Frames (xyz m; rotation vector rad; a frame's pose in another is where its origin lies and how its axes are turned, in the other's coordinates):
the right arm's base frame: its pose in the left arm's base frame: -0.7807 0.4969 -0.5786 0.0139 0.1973 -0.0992
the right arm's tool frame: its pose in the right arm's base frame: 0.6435 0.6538 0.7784 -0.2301 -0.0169 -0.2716
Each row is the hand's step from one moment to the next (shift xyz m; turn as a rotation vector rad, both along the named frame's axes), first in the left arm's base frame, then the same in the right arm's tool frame.
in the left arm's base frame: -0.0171 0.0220 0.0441 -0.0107 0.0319 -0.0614
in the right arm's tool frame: -0.0300 0.0029 0.0426 -0.0124 0.0422 -0.0545
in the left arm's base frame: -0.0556 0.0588 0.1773 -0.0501 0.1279 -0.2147
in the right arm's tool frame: -0.0978 -0.0111 0.1682 -0.0611 0.1585 -0.1901
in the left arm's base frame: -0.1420 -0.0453 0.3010 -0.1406 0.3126 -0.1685
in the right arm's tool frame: -0.1581 -0.1660 0.2455 -0.2172 0.2863 -0.1292
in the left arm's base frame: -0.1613 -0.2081 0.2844 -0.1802 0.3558 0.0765
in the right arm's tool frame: -0.1154 -0.3160 0.1924 -0.3044 0.2479 0.1040
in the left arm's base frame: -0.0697 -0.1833 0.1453 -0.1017 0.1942 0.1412
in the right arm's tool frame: -0.0197 -0.2277 0.0856 -0.1835 0.1077 0.1507
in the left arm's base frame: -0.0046 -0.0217 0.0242 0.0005 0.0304 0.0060
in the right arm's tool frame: 0.0000 -0.0277 0.0176 -0.0113 0.0263 0.0120
